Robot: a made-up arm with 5 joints. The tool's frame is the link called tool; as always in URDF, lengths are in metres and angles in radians.
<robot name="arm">
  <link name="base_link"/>
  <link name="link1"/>
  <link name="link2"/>
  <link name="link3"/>
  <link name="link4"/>
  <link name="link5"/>
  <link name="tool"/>
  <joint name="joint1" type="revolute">
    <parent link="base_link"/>
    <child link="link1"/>
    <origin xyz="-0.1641 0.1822 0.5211" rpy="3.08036 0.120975 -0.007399"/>
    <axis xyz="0 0 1"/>
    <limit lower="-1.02" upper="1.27"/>
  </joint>
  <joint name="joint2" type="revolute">
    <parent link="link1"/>
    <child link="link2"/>
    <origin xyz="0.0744 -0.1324 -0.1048" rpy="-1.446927 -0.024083 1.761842"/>
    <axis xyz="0 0 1"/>
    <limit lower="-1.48" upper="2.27"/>
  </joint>
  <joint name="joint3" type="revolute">
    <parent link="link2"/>
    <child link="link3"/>
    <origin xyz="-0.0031 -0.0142 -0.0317" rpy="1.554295 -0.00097 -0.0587"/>
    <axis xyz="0 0 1"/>
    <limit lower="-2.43" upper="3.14"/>
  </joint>
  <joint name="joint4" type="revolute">
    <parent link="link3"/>
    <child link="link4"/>
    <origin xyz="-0.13 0.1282 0.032" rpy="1.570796 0 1.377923"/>
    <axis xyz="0 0 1"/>
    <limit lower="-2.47" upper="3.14"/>
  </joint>
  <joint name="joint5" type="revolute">
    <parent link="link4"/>
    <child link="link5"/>
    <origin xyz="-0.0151 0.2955 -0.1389" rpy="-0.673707 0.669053 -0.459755"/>
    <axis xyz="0 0 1"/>
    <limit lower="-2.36" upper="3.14"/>
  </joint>
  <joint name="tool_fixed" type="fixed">
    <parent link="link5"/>
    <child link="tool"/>
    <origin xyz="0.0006 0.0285 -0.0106" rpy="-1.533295 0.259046 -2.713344"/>
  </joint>
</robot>
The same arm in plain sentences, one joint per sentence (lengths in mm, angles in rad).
The arm has five revolute joints in a row. What follows holds with every joint at zero, and every direction is one of the base frame's. Joint 1 lies 164.1 mm along -x and 182.2 mm along +y and 521.1 mm along +z from the base frame's origin and turns about the direction (-0.120904, -0.060302, -0.990831), from -1.02 to 1.27 rad. Joint 2 lies 86.5 mm along +x and 137.9 mm along +y and 86.8 mm along +z from joint 1 and turns about the direction (-0.981509, 0.190702, -0.0165), from -1.48 to 2.27 rad. Joint 3 lies 31.8 mm along +x and 3.9 mm along -y and 13.8 mm along -z from joint 2 and turns about -z, from -2.43 to 3.14 rad. Joint 4 lies 100.9 mm along -x and 152.2 mm along +y and 32 mm along -z from joint 3 and turns about -y, from -2.47 to 3.14 rad. Joint 5 lies 15.1 mm along +x and 138.9 mm along +y and 295.5 mm along -z from joint 4 and turns about the direction (-0.711232, -0.613027, -0.344015), from -2.36 to 3.14 rad. The tool frame, which is the frame that the pose is given for, lies 7.1 mm along +x and 20.8 mm along +y and 21 mm along -z from joint 5; its axes are the base frame's turned by roll 0.3672, pitch -0.1325 and yaw -0.6311 rad (as in URDF: about the fixed x, then y, then z).
